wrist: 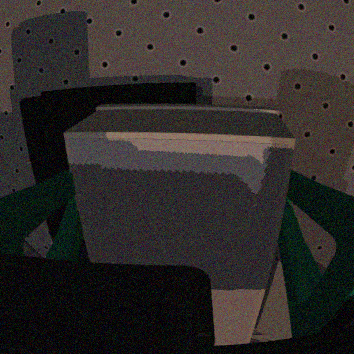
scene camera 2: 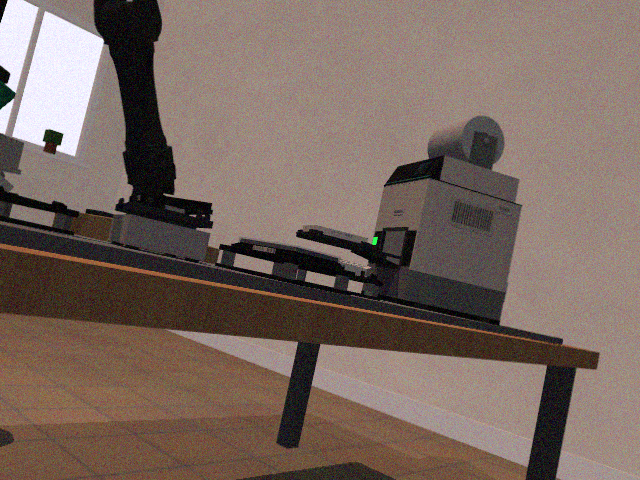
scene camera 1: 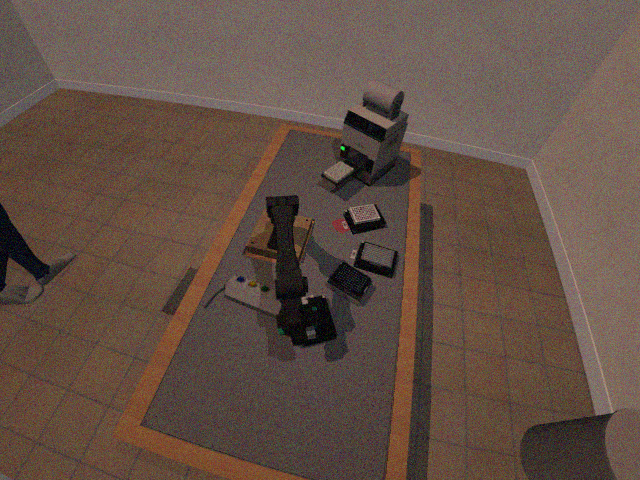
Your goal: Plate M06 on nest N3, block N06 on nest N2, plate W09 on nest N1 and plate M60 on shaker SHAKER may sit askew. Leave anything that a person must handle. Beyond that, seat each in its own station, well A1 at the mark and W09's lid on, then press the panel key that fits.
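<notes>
My gripper [scene camera 1: 298, 319] [wrist: 179, 175] is shut on a deep grey block [scene camera 2: 9, 152] [wrist: 180, 215], which hangs above a black nest [scene camera 1: 323, 330] [scene camera 2: 36, 201]. In the wrist view the nest [wrist: 115, 96] shows behind the block, shifted left. The arm hides the block in scene camera 1. A pale plate [scene camera 1: 364, 212] sits on a black nest beside a red card. A grey-topped plate [scene camera 1: 377, 254] sits on another black nest. A dark gridded top [scene camera 1: 351, 279] lies near it, on a grey box [scene camera 2: 160, 237]. The panel [scene camera 1: 248, 296] has blue, yellow and green keys. Station names are unreadable.
A tall pale machine [scene camera 1: 372, 136] [scene camera 2: 460, 232] with a green light stands at the far end, a plate [scene camera 1: 338, 172] on its extended tray. A wooden box [scene camera 1: 303, 224] [scene camera 2: 93, 226] stands by the arm. A person's legs [scene camera 1: 20, 253] show at the left, off the table.
</notes>
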